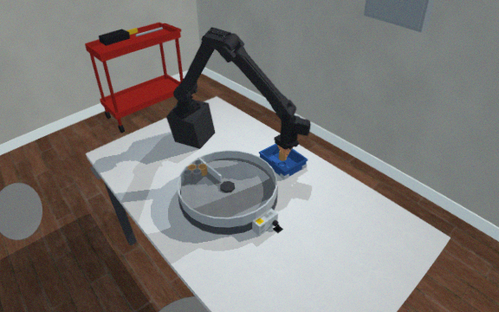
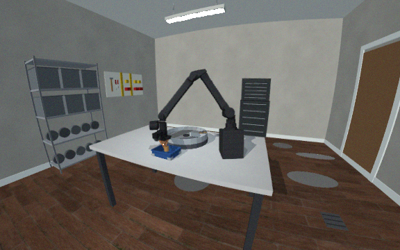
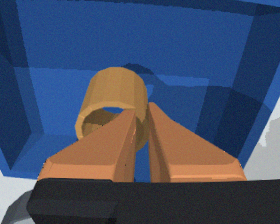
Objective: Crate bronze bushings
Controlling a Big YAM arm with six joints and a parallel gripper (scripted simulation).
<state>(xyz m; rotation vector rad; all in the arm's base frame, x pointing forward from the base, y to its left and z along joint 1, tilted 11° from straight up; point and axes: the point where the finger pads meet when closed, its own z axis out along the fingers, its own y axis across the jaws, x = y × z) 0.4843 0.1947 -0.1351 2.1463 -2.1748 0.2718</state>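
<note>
The crate lies 4 cm below my hand and 1 cm behind it. Also, from my hand: grey turning table 34 cm to the right, 2 cm behind, 1 cm below.
</note>
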